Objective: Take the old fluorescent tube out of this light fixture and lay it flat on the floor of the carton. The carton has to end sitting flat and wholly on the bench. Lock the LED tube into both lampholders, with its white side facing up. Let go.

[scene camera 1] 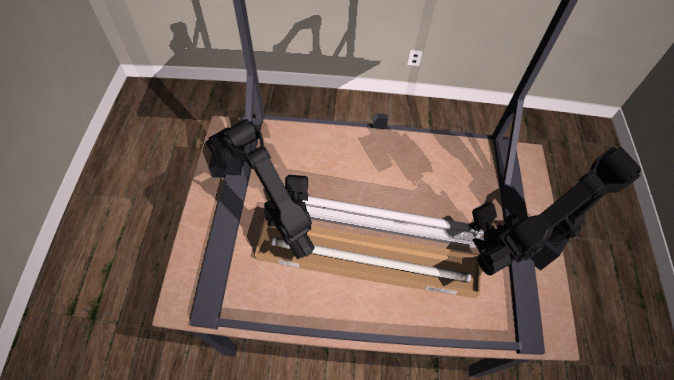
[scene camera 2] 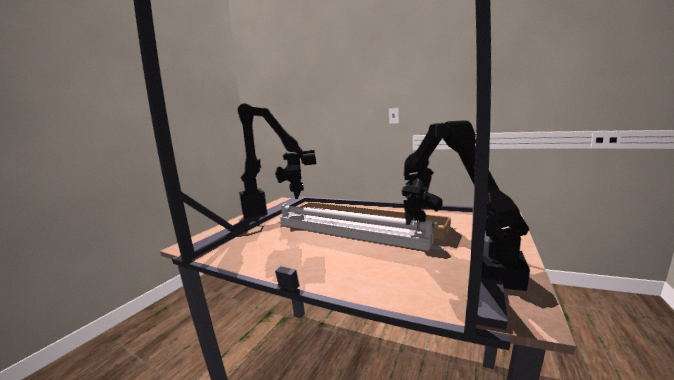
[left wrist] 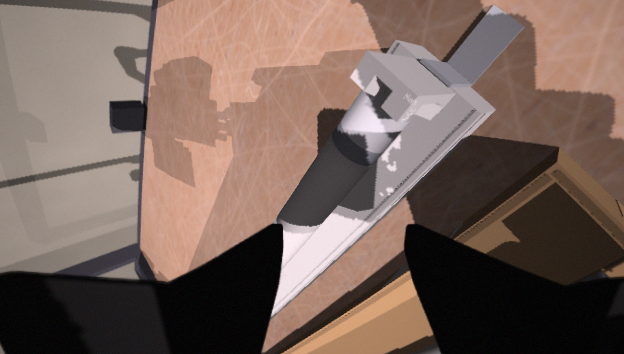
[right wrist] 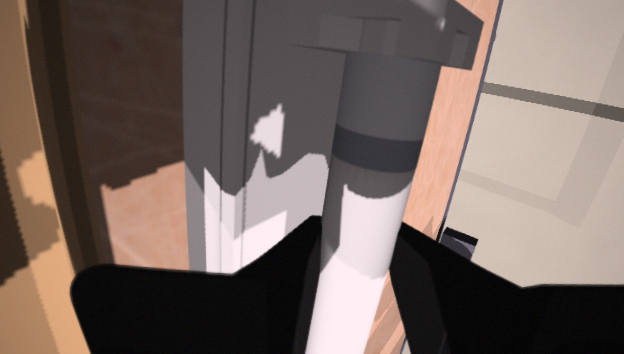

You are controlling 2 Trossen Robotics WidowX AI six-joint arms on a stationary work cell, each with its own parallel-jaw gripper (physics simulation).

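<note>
The LED tube (scene camera 1: 375,211) (scene camera 2: 355,216) (left wrist: 320,190) (right wrist: 365,250), with grey end caps and its white side up, lies along the light fixture (scene camera 1: 400,229) (scene camera 2: 350,235) (left wrist: 435,135), its ends at the lampholders (left wrist: 400,80) (right wrist: 400,35). Whether it is locked I cannot tell. My right gripper (scene camera 2: 412,220) (right wrist: 353,228) is shut on this tube near one end. My left gripper (scene camera 1: 477,234) (scene camera 2: 298,196) (left wrist: 344,235) is open above the other end, holding nothing. The old tube (scene camera 1: 375,263) lies in the open carton (scene camera 1: 380,276) (scene camera 2: 442,227) (left wrist: 590,175).
The carton runs alongside the fixture on the bench (scene camera 1: 350,305) (scene camera 2: 350,280). Dark frame rails border the work area, with uprights at both sides. A small dark block (scene camera 1: 380,121) (scene camera 2: 287,278) sits on one rail. My right arm hides one fixture end in scene camera 1.
</note>
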